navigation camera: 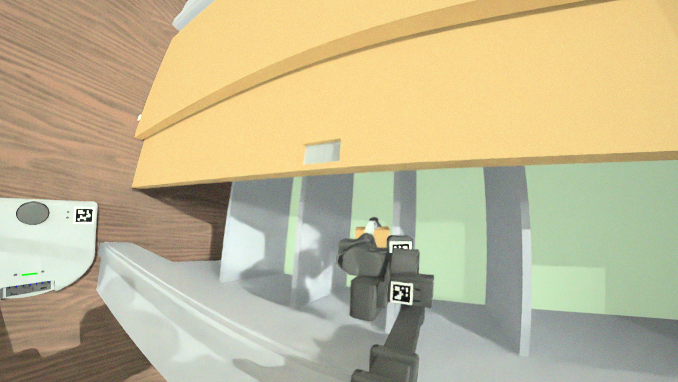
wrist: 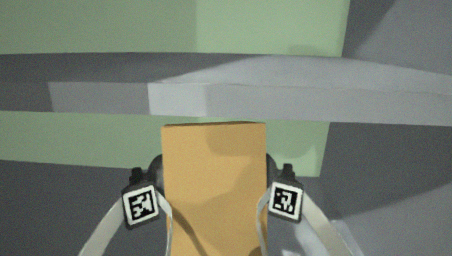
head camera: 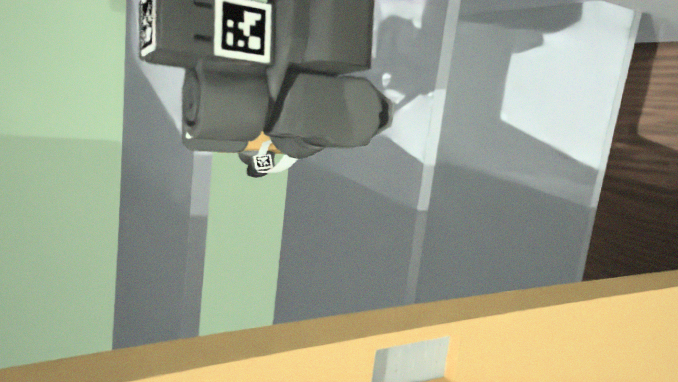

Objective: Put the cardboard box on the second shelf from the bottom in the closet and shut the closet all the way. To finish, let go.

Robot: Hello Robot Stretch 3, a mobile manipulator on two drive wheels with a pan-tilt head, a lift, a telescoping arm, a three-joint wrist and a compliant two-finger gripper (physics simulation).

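Places are measured from the robot's base along level axes (x ahead, y left, z up), in centimetres.
Pixels of known places: robot's base, origin of its link: (navigation camera: 34, 212).
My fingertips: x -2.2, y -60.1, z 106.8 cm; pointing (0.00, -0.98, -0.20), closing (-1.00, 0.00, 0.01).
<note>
For each thing: its top centre in the pictures, then the offset to it from my fingertips. "*": a spot on its surface instead. Level surfaces: height alone.
- orange-brown cardboard box, centre of its top: (head camera: 216, 119) (navigation camera: 390, 240) dx +0.1, dy +2.9, dz +5.3 cm
- bottom, a spot on its surface: (head camera: 422, 190) * dx +7.3, dy +2.7, dz -23.3 cm
- small grey recessed handle, a spot on its surface: (head camera: 410, 362) (navigation camera: 321, 153) * dx +17.7, dy +27.2, dz -1.7 cm
- closet's bottom board, a spot on its surface: (navigation camera: 227, 235) * dx -4.4, dy +3.7, dz -61.1 cm
- wood floor, height of its surface: dz -106.7 cm
- closet's pale side ledge, a spot on its surface: (navigation camera: 165, 290) * dx -10.8, dy +39.4, dz -32.8 cm
The orange-brown cardboard box (head camera: 255, 145) (navigation camera: 381, 236) (wrist: 215, 200) is held upright in the wrist view. My gripper (head camera: 259, 159) (navigation camera: 372, 230) (wrist: 212, 169) is shut on its two sides. The box is at the compartment between the second board from the bottom (head camera: 422, 190) (navigation camera: 297, 240) and the board above it (head camera: 198, 190) (navigation camera: 405, 200) (wrist: 300, 102). Its top edge lies just under that upper board's front edge in the wrist view. Its underside is hidden. The closet is open in front of my arm; a yellow door panel (head camera: 300, 360) (navigation camera: 425, 110) covers part of it.
The door panel has a small grey recessed handle (head camera: 410, 362) (navigation camera: 322, 151). Another closet board (navigation camera: 525, 300) stands further up. The closet's bottom board (navigation camera: 227, 235) borders the wood floor (head camera: 640, 230) (navigation camera: 75, 100). My white base (navigation camera: 55, 245) is beside the closet's pale side ledge (navigation camera: 165, 290).
</note>
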